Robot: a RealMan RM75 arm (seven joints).
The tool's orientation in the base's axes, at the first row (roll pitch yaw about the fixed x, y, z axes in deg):
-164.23 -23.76 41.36
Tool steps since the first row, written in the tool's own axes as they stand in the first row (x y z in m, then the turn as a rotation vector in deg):
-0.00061 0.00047 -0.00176 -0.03 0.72 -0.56
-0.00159 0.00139 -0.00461 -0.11 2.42 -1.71
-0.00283 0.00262 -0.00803 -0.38 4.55 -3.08
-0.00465 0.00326 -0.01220 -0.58 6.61 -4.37
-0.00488 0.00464 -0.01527 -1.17 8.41 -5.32
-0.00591 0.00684 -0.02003 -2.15 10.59 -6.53
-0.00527 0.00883 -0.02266 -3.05 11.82 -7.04
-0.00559 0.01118 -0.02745 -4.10 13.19 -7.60
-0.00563 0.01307 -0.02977 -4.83 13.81 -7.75
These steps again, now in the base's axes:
-0.00028 -0.00148 0.00119 0.43 -0.74 0.30
-0.00061 -0.00399 0.00307 1.47 -2.43 0.86
-0.00096 -0.00711 0.00528 2.66 -4.60 1.43
-0.00221 -0.01055 0.00806 3.86 -6.66 1.97
-0.00172 -0.01299 0.01033 4.64 -8.62 2.12
-0.00138 -0.01724 0.01356 5.40 -11.19 2.25
0.00020 -0.01935 0.01564 5.61 -12.77 2.03
0.00113 -0.02328 0.01914 5.81 -14.55 1.76
0.00220 -0.02560 0.02070 5.74 -15.46 1.44

